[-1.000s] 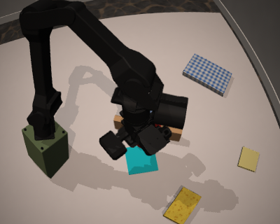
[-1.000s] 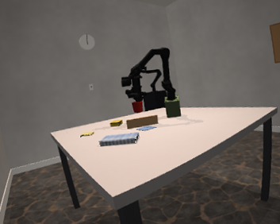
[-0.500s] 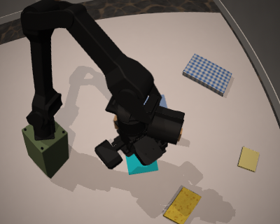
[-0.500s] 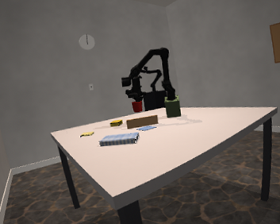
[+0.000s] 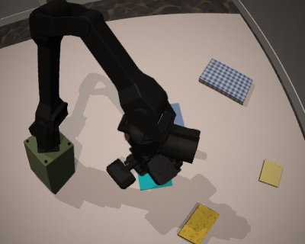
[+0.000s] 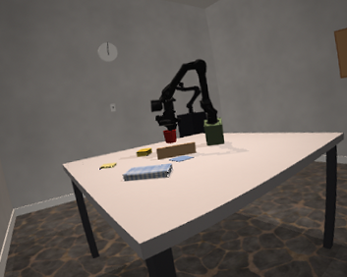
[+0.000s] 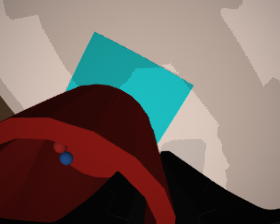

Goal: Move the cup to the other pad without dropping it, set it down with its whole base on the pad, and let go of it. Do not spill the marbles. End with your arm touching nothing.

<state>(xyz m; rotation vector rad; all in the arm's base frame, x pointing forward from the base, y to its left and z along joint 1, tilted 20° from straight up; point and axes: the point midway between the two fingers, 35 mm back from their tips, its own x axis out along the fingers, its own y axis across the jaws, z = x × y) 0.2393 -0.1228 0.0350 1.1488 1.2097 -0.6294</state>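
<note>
My hand is 30 mm short of the red cup, 10 mm to the right of it and 50 mm above it. The rest, counted from my hand: green marble 50 mm ahead, 20 mm to the left, 60 mm below; then red marble 40 mm ahead, 20 mm to the left, 60 mm below; then blue marble 40 mm ahead, 30 mm to the left, 60 mm below.
</note>
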